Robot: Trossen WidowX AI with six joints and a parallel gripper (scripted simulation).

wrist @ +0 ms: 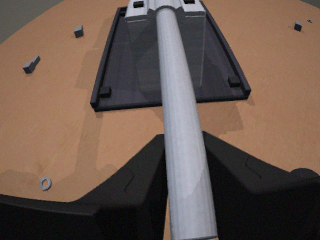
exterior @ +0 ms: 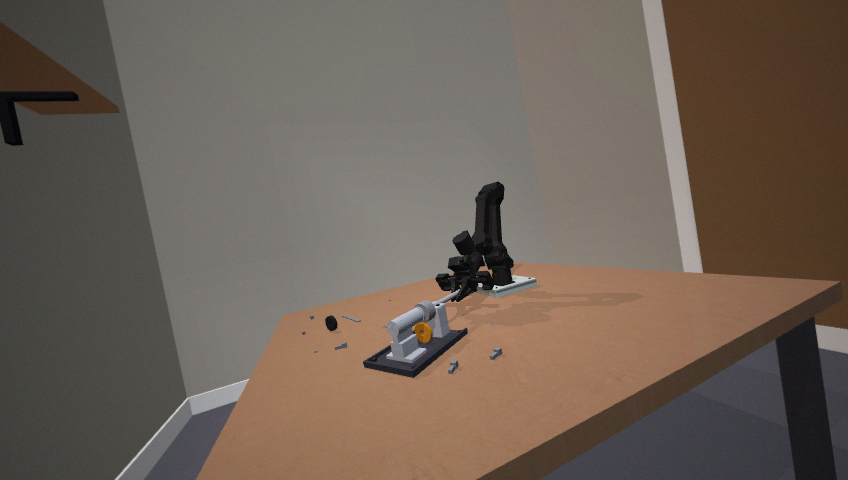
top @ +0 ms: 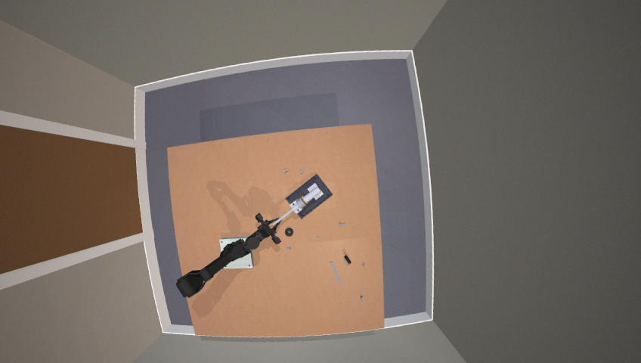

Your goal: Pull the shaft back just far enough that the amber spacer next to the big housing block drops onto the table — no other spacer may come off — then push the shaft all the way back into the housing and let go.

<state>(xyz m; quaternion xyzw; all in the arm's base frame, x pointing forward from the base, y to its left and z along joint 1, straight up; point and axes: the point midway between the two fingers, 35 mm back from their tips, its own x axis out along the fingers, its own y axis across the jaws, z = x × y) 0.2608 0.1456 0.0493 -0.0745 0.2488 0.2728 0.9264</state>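
Now: gripper tip 5 cm short of the grey steel shaft, 3 cm to the right of it and 2 cm below it. From my gripper tip the other things lie so: black disc (35 cm ahead, 28 cm to the right, 4 cm below); then amber spacer (14 cm ahead, 9 cm to the left, 3 cm below); then thin grey strip (37 cm to the right, 28 cm ahead, 6 cm below).
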